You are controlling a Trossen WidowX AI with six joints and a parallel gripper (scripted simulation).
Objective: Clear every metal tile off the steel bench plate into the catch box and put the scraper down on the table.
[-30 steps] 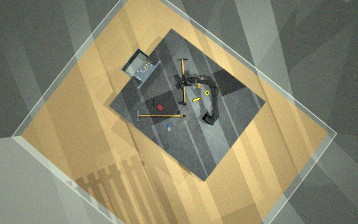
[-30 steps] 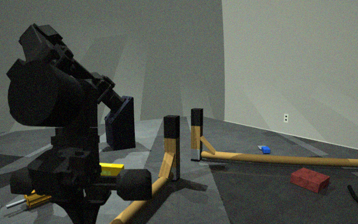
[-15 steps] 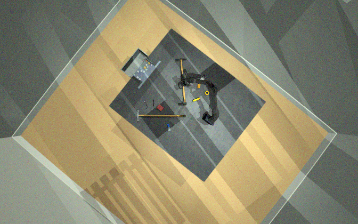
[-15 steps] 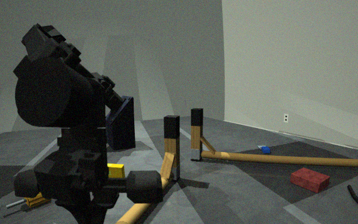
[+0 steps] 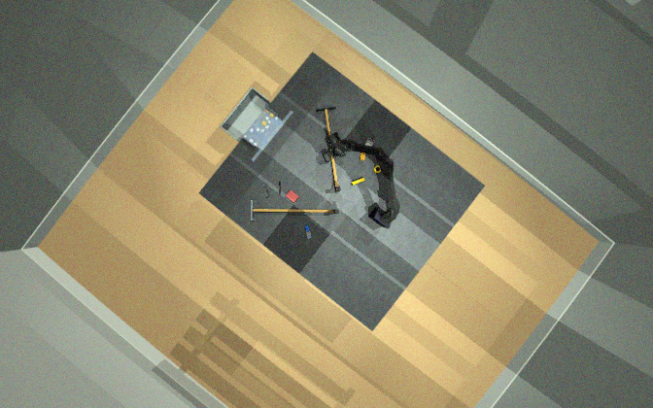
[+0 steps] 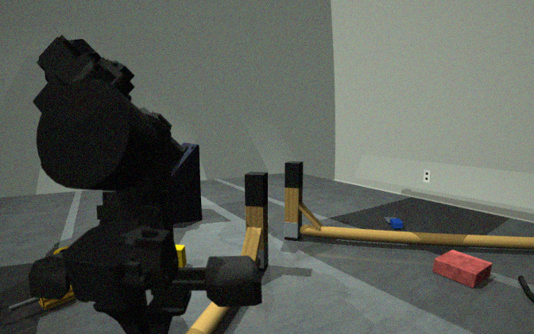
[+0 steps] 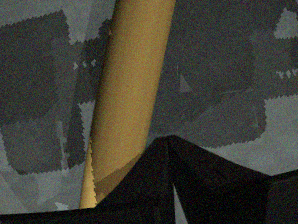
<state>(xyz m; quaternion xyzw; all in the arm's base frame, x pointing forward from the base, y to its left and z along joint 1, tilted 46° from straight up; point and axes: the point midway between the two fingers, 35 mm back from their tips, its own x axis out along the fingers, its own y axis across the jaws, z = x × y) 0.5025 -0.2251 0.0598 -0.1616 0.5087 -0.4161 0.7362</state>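
The scraper is 3 cm ahead of my gripper tip and 5 cm above it. From my gripper tip the other things lie so: yellow-handled screwdriver: 17 cm behind, 10 cm to the right, 1 cm above; then yellow tape ring: 31 cm behind, 7 cm to the right; then yellow level: 24 cm behind, 7 cm to the left, 1 cm above.
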